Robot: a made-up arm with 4 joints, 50 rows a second.
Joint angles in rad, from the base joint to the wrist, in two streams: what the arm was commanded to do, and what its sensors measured. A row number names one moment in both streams.
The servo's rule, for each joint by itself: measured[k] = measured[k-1] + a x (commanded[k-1-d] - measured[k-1]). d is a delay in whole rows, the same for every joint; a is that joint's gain. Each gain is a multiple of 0.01, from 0.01 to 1. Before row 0 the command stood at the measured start. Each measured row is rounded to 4 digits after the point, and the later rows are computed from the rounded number. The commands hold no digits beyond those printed.
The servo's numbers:
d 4
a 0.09 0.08 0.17 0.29
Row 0, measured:
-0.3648, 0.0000, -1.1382, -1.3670
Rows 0 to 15, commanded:
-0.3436, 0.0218, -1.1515, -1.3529
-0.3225, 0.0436, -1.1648, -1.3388
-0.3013, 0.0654, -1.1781, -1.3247
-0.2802, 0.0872, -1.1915, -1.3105
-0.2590, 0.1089, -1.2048, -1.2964
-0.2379, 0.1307, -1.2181, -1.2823
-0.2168, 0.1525, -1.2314, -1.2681
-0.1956, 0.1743, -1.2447, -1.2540
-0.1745, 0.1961, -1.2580, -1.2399
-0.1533, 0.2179, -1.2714, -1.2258
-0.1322, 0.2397, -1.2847, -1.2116
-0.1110, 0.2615, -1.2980, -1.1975
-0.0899, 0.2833, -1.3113, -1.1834
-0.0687, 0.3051, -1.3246, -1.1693
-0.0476, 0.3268, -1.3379, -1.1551
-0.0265, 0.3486, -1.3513, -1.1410
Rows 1 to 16, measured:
-0.3648, 0.0000, -1.1382, -1.3670
-0.3648, 0.0000, -1.1382, -1.3670
-0.3648, 0.0000, -1.1382, -1.3670
-0.3648, 0.0000, -1.1382, -1.3670
-0.3629, 0.0017, -1.1405, -1.3629
-0.3593, 0.0051, -1.1446, -1.3559
-0.3541, 0.0099, -1.1503, -1.3469
-0.3474, 0.0161, -1.1573, -1.3363
-0.3394, 0.0235, -1.1654, -1.3247
-0.3303, 0.0321, -1.1744, -1.3124
-0.3201, 0.0417, -1.1841, -1.2996
-0.3089, 0.0523, -1.1944, -1.2864
-0.2968, 0.0638, -1.2052, -1.2729
-0.2839, 0.0761, -1.2165, -1.2592
-0.2702, 0.0892, -1.2281, -1.2454
-0.2559, 0.1030, -1.2400, -1.2315

